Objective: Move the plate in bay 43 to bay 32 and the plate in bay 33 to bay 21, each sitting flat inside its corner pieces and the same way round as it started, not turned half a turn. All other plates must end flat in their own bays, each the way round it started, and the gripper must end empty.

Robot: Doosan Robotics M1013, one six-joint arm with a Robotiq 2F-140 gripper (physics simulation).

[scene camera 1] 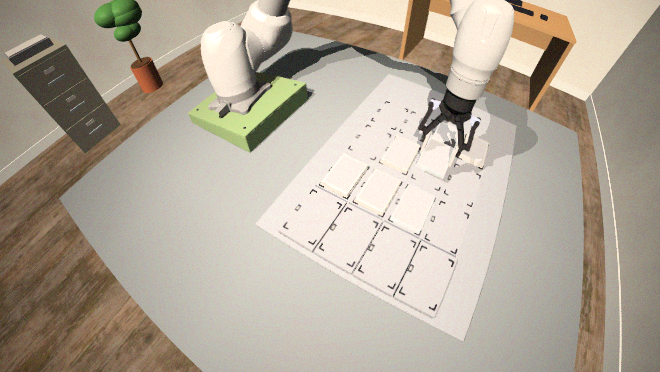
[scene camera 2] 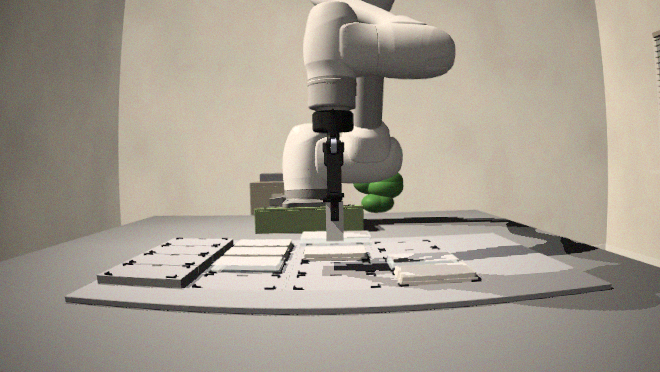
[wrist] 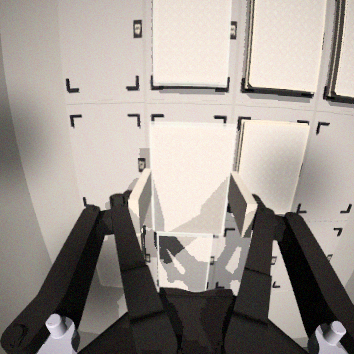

Scene:
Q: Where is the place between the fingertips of my gripper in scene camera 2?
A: At 334, 237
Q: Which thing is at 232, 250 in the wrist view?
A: A bay 21.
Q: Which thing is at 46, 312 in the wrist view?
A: My gripper.

